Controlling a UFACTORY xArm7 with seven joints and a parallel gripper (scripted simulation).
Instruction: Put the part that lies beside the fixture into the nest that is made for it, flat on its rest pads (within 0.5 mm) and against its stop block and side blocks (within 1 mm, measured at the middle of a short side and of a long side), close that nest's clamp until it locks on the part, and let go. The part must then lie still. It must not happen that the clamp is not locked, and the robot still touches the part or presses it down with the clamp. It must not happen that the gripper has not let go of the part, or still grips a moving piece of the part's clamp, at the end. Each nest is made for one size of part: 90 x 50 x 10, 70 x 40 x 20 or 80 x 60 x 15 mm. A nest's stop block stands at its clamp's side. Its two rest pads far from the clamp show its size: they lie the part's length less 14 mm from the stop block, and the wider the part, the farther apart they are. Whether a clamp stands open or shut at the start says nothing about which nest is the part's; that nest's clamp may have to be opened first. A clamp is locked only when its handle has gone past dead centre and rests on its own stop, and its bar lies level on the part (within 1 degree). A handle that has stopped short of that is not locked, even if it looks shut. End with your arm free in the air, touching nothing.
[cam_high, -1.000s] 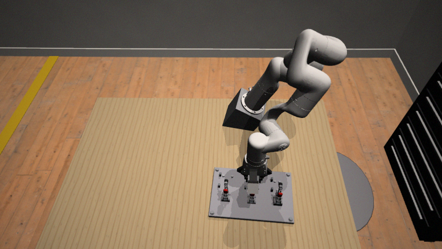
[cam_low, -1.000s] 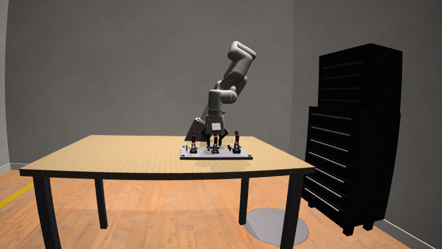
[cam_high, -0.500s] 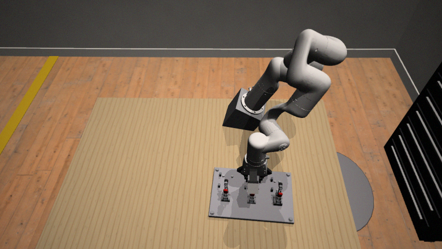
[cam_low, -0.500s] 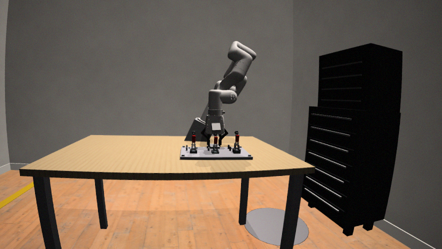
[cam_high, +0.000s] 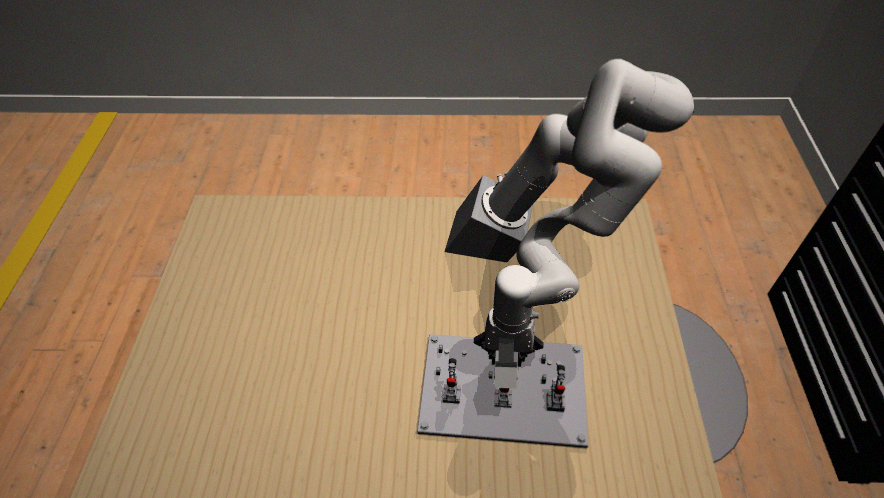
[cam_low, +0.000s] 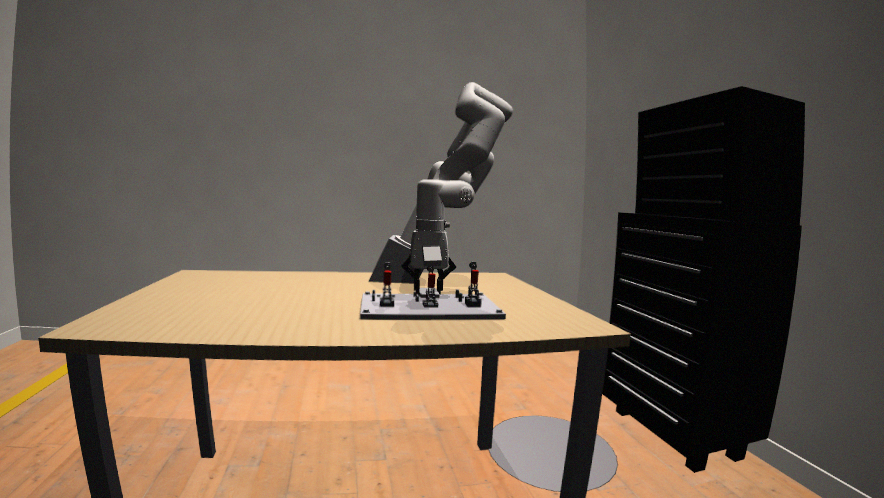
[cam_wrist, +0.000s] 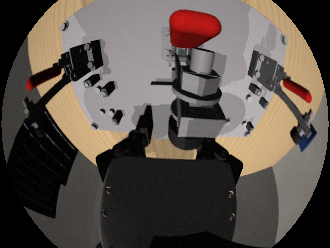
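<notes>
Now: the grey flat part 20 mm below my hand.
</notes>
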